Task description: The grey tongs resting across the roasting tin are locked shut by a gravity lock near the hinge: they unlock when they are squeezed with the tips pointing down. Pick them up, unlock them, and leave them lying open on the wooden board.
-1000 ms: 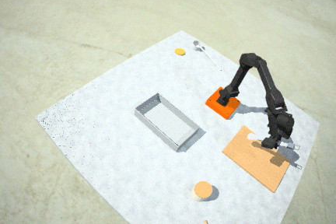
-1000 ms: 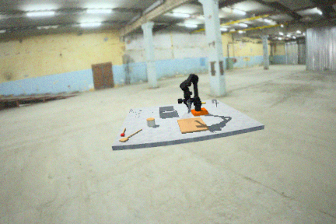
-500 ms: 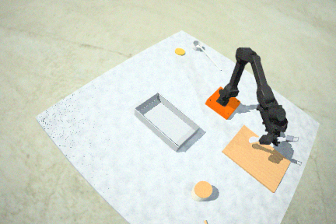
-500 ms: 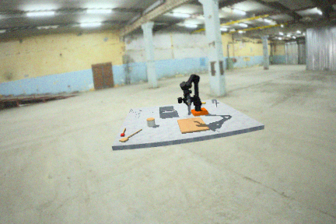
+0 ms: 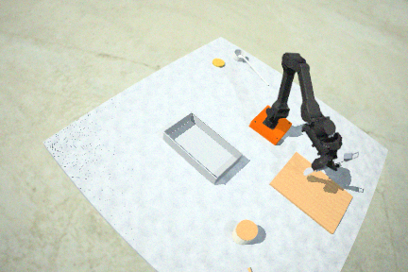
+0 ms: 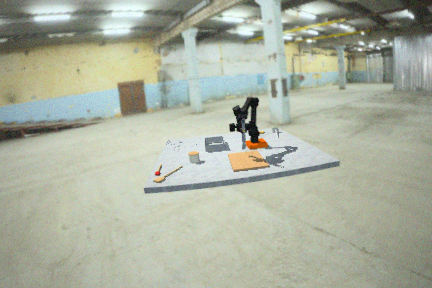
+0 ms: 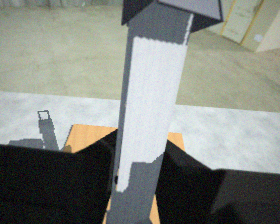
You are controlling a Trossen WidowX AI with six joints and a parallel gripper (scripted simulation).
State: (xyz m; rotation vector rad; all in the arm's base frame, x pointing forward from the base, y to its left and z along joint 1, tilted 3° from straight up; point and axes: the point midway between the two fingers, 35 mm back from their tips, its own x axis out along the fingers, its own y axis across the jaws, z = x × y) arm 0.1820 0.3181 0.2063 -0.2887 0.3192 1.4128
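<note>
The wooden board lies 200 mm below my gripper tip, 10 mm to the right of it and 10 mm behind it. The rest, counted from my gripper tip: round tub 360 mm ahead, 180 mm to the right, 180 mm below; roasting tin 530 mm to the right, 180 mm below, 140 mm ahead; orange disc 810 mm to the right, 430 mm behind, 200 mm below.
</note>
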